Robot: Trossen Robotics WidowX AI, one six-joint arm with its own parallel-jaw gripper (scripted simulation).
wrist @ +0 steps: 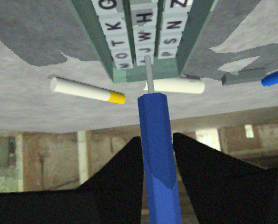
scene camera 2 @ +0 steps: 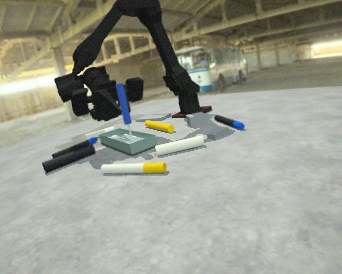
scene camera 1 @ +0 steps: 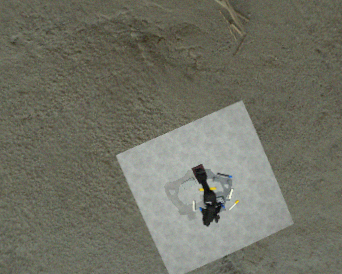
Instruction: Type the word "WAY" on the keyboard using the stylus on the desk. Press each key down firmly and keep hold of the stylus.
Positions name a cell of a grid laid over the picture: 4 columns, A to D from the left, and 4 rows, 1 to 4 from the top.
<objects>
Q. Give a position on a white-and-yellow pen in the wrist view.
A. B2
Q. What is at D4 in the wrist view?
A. My gripper.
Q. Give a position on a white cylinder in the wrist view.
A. C2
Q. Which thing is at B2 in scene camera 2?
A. My gripper.
</objects>
